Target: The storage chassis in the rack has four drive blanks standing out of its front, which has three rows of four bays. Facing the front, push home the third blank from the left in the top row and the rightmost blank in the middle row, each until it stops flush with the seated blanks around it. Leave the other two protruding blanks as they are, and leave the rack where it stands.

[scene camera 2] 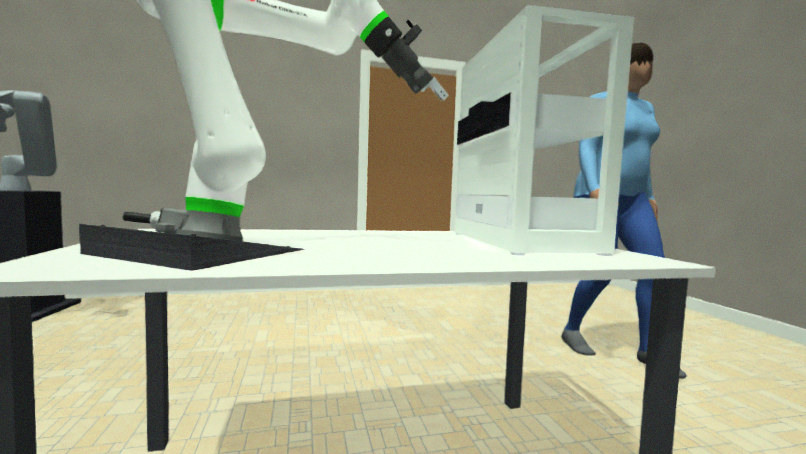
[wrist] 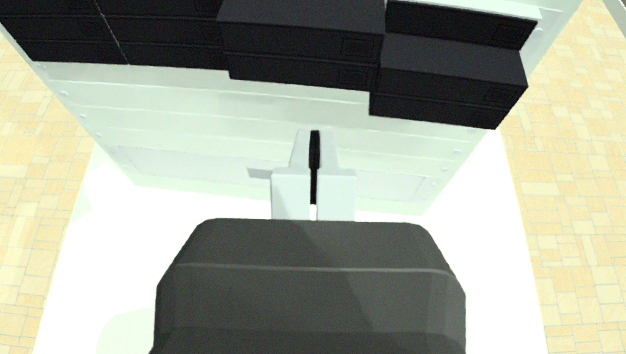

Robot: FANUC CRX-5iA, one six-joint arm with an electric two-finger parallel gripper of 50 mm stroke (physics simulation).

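Frame: origin at the arm's base, x ahead, y left, z up, level; millimetres.
Where they show: gripper, fingertip midpoint: [scene camera 2: 445,98] [wrist: 314,153].
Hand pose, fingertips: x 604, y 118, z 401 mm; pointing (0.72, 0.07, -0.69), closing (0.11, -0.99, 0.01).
After its pixels a point has its place.
My gripper [scene camera 2: 443,96] @[x 604, y 118, z 401 mm] [wrist: 314,153] @[x 604, y 118, z 401 mm] is shut, with nothing held. In the scene view it points obliquely down, apart from the front of the white rack [scene camera 2: 530,169] @[x 793, y -54, z 197 mm] [wrist: 200,97] @[x 746, y 255, z 249 mm]. The black chassis [scene camera 2: 485,121] @[x 703, y 47, z 329 mm] sits in the rack's upper part. In the wrist view the third blank in the top row [wrist: 295,41] @[x 700, y 143, z 380 mm] stands out, with the third middle-row blank [wrist: 292,69] @[x 700, y 145, z 353 mm] out below it. The rightmost middle-row blank [wrist: 450,84] @[x 703, y 32, z 356 mm] and the rightmost bottom-row blank [wrist: 430,110] @[x 703, y 37, z 324 mm] also stand out. The rightmost top-row blank [wrist: 460,25] @[x 738, y 30, z 380 mm] sits back. The third bottom-row blank is hidden.
The rack stands on the white table [scene camera 2: 360,259] @[x 363, y -134, z -26 mm] [wrist: 80,280] @[x 565, y 492, z -26 mm]. White panels cover its front below the chassis. A black tray-like block [scene camera 2: 141,245] @[x -58, y -199, z 9 mm] lies by the arm's base. A person [scene camera 2: 637,152] stands behind the rack. Another grey robot [scene camera 2: 39,135] is at the far left.
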